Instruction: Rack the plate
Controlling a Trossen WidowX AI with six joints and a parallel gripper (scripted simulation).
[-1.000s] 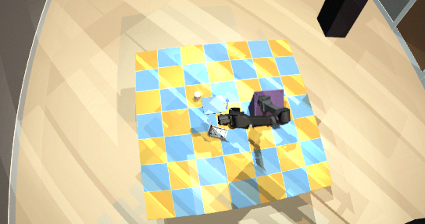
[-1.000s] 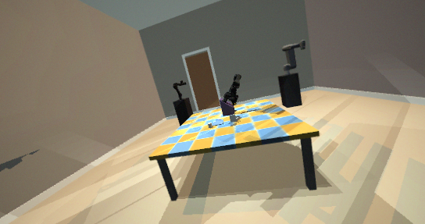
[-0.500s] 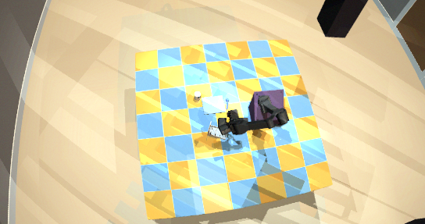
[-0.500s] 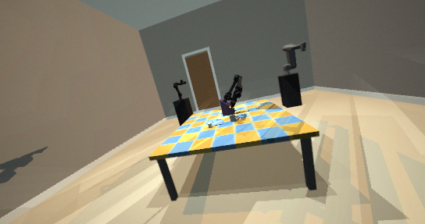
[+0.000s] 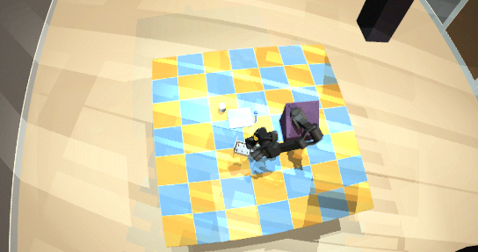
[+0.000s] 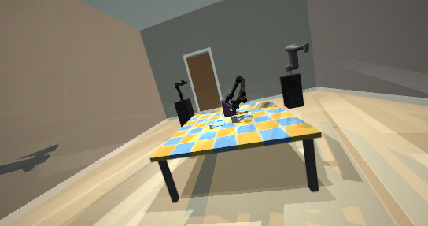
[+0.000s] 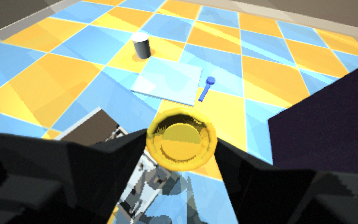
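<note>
Now: the dish rack 80 mm below my gripper tip, 70 mm ahead of it and 50 mm to the left of it. Round my gripper tip: white cup (230 mm to the right, 180 mm ahead, 70 mm below); then blue spoon (170 mm to the right, 100 mm below, 30 mm behind); then plate (10 mm above).
</note>
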